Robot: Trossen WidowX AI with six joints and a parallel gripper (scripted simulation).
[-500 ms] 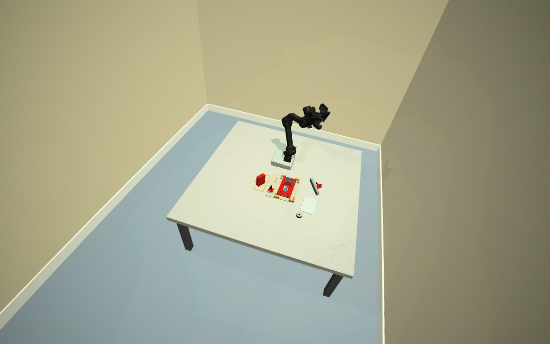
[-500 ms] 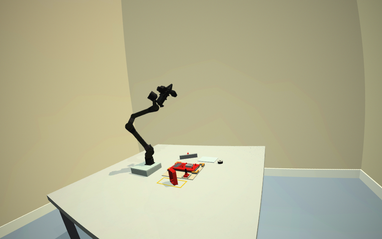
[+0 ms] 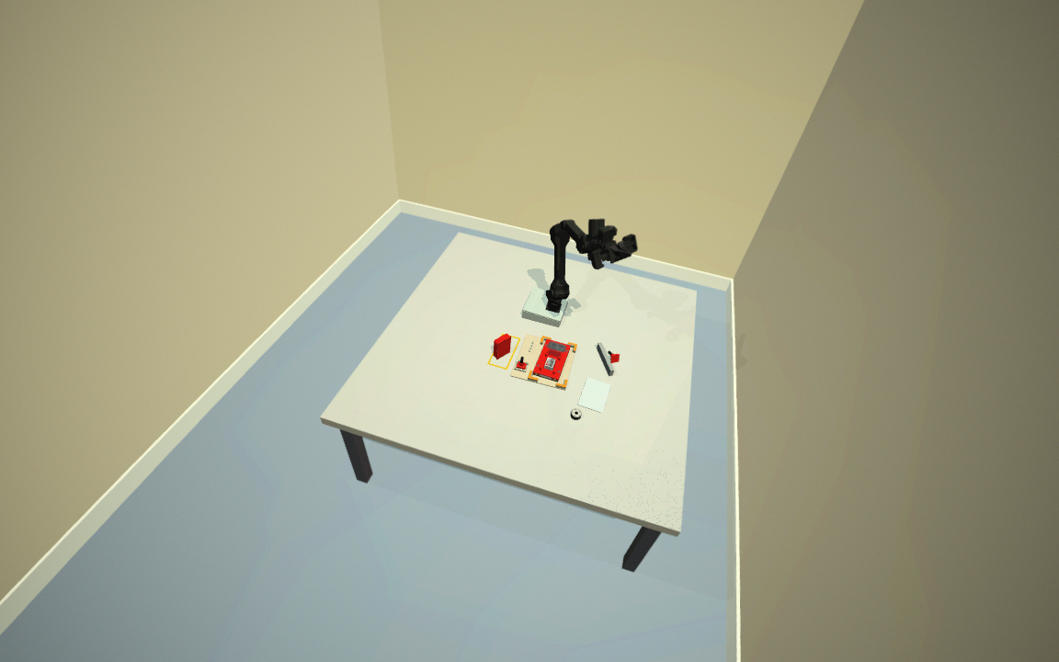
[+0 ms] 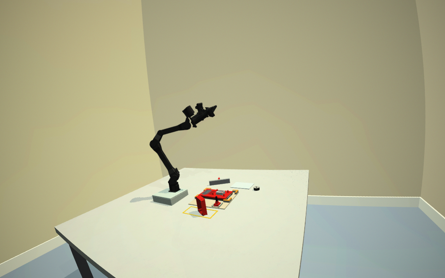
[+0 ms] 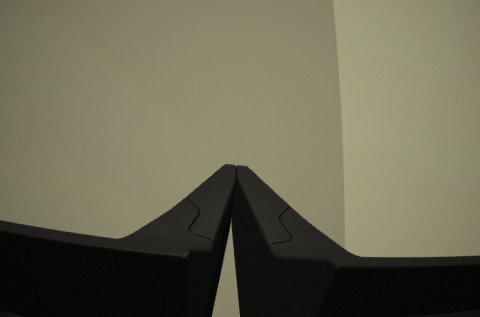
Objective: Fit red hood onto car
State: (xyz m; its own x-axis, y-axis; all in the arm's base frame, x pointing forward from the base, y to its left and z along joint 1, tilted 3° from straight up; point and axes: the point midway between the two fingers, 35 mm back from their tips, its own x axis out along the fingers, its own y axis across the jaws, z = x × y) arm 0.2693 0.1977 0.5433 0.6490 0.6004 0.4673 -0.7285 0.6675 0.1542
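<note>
My gripper tip is now 540 mm above the red hood, 400 mm to the left of it and 30 mm short of it. The rest, counted from my gripper tip: pale sheet: 590 mm below, 120 mm ahead; then grey engine block: 570 mm below, 190 mm to the right, 40 mm ahead.
</note>
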